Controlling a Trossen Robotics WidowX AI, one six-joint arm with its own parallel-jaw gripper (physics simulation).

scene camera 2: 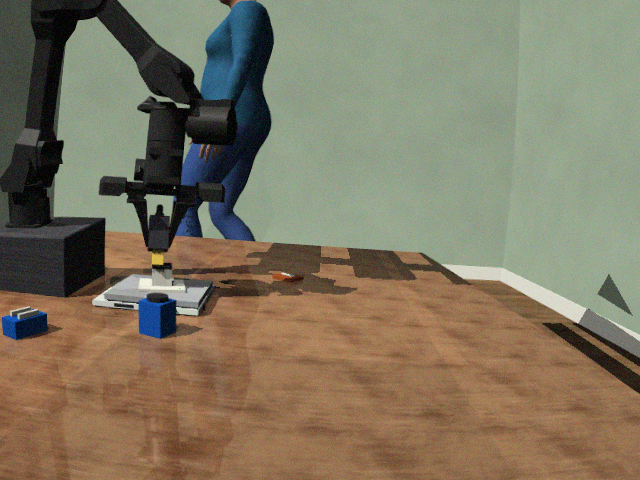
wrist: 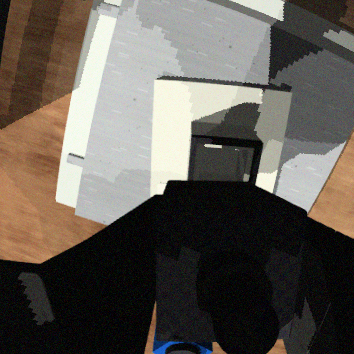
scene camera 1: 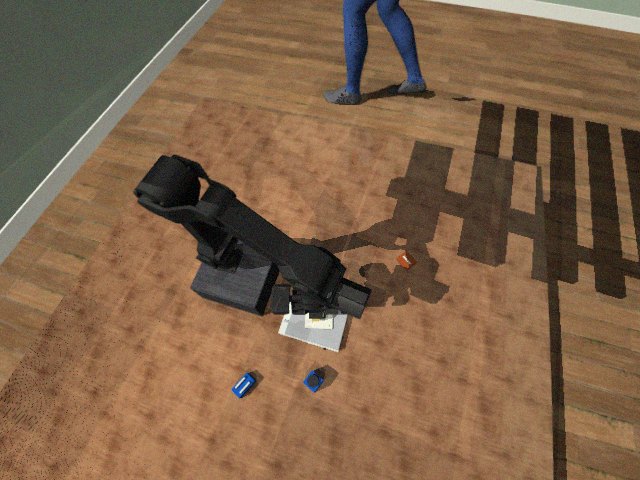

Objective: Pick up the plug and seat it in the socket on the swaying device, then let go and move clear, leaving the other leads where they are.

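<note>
My gripper [scene camera 1: 315, 314] [scene camera 2: 159, 246] [wrist: 209, 207] is shut on the yellow plug [scene camera 1: 315, 320] [scene camera 2: 157, 258], pointing down. The plug's lower end is at the rim of the socket [scene camera 2: 162, 276] [wrist: 258, 162], a little to its left in scene camera 2. The socket is a pale upright box with a black rim on a cream base plate. Its opening shows partly in the wrist view, where my fingers hide the plug. I cannot tell whether the plug touches or enters it. The device [scene camera 1: 328, 339] [scene camera 2: 118, 292] [wrist: 125, 125] is a grey slab over a white plate.
A blue block with two pale bars [scene camera 1: 244, 385] [scene camera 2: 24, 326] and a blue block with a black round top [scene camera 1: 313, 381] [scene camera 2: 157, 317] stand in front of the device. A small orange block [scene camera 1: 405, 259] [scene camera 2: 287, 277] lies beyond. A person [scene camera 1: 356, 46] [scene camera 2: 237, 103] stands behind.
</note>
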